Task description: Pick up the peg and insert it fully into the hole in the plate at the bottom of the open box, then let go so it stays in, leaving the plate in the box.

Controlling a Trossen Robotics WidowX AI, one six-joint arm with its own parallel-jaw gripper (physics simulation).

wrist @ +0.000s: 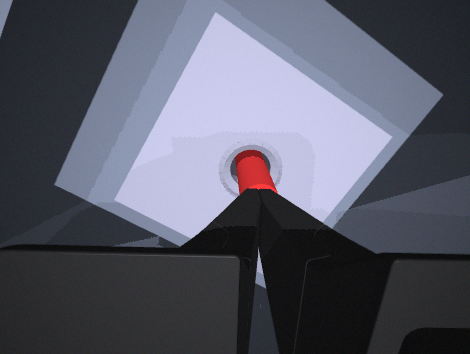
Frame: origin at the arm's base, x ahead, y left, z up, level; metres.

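Seen in the pictures: gripper, between the fingertips: (257,201).
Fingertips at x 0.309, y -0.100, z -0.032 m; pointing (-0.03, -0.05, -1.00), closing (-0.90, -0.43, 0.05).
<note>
Offsets run from my fingertips to a thing's top centre.
The red peg @[0.002 m back, 0.001 m left, 0.002 m down] (254,171) stands in the round hole of the pale plate @[0.000 m ahead, 0.000 m left, 0.029 m down] (200,95), leaning slightly in view, with a dark gap showing on the left side of the hole. A grey ring surrounds the hole. The plate lies at the bottom of the open box @[0.000 m ahead, 0.000 m left, 0.008 m up] (95,120). My gripper (257,201) is shut with its fingertips together and nothing between them. The tips are at the near end of the peg and hide its top. How deep the peg sits cannot be told.
The box's greyish walls rise around the plate, with a corner at the right and another at the left. Dark floor with lighter patches surrounds the box. The gripper's body covers the lower part of the view.
</note>
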